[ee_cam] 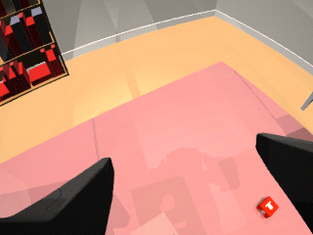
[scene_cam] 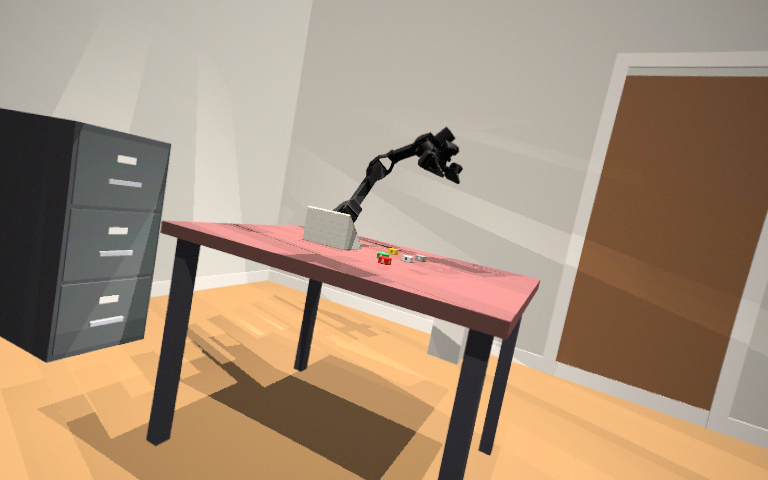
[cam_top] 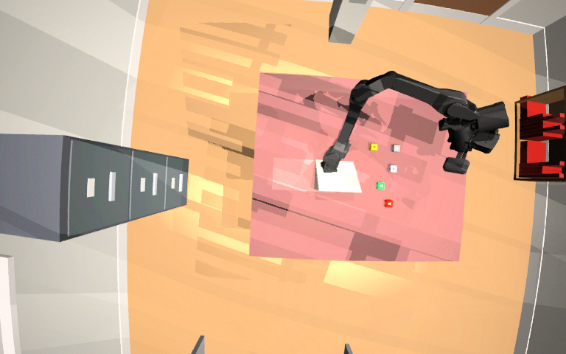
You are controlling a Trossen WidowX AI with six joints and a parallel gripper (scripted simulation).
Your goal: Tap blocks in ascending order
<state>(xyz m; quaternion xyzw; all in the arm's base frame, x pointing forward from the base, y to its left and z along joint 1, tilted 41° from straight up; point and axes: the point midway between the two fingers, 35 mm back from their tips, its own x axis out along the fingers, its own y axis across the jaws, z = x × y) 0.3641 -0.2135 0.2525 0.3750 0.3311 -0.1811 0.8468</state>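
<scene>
The dark grey block lies 7 cm behind my gripper tip, 8 cm to the left of it and 30 cm below it. Also, from my gripper tip: yellow block: 18 cm behind, 10 cm to the left, 30 cm below; then white block: 9 cm behind, 1 cm to the right, 30 cm below; then green block: 16 cm behind, 9 cm to the right, 30 cm below.
</scene>
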